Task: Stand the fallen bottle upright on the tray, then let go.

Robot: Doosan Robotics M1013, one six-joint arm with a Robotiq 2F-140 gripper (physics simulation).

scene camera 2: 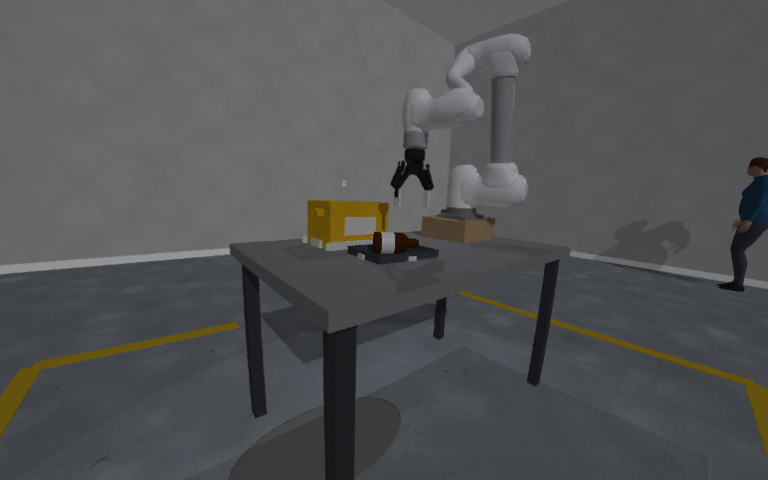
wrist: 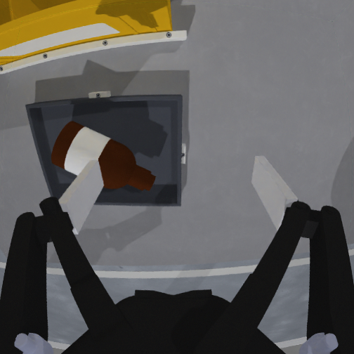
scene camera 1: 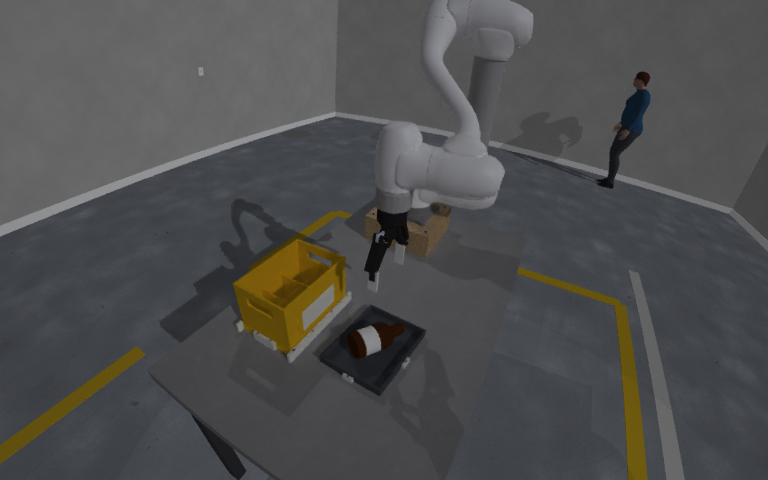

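Where they show: gripper, fingertip midpoint: (scene camera 2: 411,206) (scene camera 1: 386,275); arm's base, origin of the base link: (scene camera 2: 460,217) (scene camera 1: 412,210).
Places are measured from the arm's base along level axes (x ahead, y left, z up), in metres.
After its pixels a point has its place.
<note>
A brown bottle (scene camera 1: 385,333) @(x 0.635, y 0.214, z -0.037 m) (scene camera 2: 402,242) @(x 0.638, y 0.229, z -0.060 m) (wrist: 119,162) with a white label lies on its side in the dark tray (scene camera 1: 378,390) @(x 0.773, y 0.273, z -0.085 m) (scene camera 2: 380,258) @(x 0.768, y 0.278, z -0.091 m) (wrist: 180,125). In the wrist view its neck points to the lower right, and the left fingertip covers a small part of its label. My gripper (scene camera 1: 386,272) @(x 0.520, y 0.147, z 0.056 m) (scene camera 2: 411,199) @(x 0.520, y 0.147, z 0.056 m) (wrist: 176,170) is open and empty, pointing down. It hangs well above the table, apart from the bottle, on the robot-base side of the tray in scene camera 1.
A yellow crate (scene camera 1: 266,316) @(x 0.795, y -0.055, z 0.007 m) (scene camera 2: 322,223) @(x 0.795, y -0.041, z -0.018 m) (wrist: 145,20) with dividers stands beside the tray, held by white strips. The robot's wooden base block (scene camera 1: 417,240) @(x 0.145, y 0.090, z -0.042 m) (scene camera 2: 478,230) @(x 0.026, y 0.132, z -0.055 m) is at the back of the grey table (scene camera 1: 317,435) @(x 0.941, y 0.210, z -0.110 m) (scene camera 2: 294,283) @(x 1.050, y 0.326, z -0.110 m). A person (scene camera 1: 634,113) (scene camera 2: 753,203) stands on the floor beyond.
</note>
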